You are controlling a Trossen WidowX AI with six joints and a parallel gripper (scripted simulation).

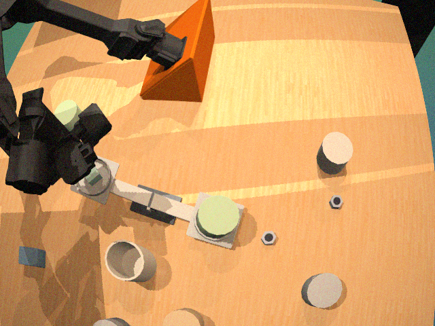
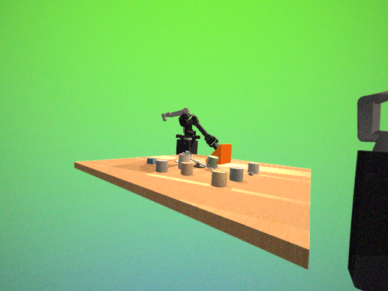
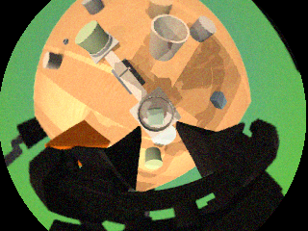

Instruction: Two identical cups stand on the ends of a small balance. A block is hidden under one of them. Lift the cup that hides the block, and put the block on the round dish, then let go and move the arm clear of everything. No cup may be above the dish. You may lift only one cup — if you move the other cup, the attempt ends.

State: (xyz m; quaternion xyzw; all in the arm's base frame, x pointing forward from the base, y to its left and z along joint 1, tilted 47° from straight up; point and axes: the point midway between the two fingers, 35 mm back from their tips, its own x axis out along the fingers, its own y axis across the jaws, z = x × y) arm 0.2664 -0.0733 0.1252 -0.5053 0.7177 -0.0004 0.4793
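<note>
The pale green block is 4 cm below my gripper tip. Round my gripper tip: blue block: 20 cm ahead, 17 cm to the right, 11 cm below; then beige cup: 16 cm ahead, 10 cm to the left, 9 cm below; then round white dish: 5 cm behind, 10 cm to the right, 13 cm below.
</note>
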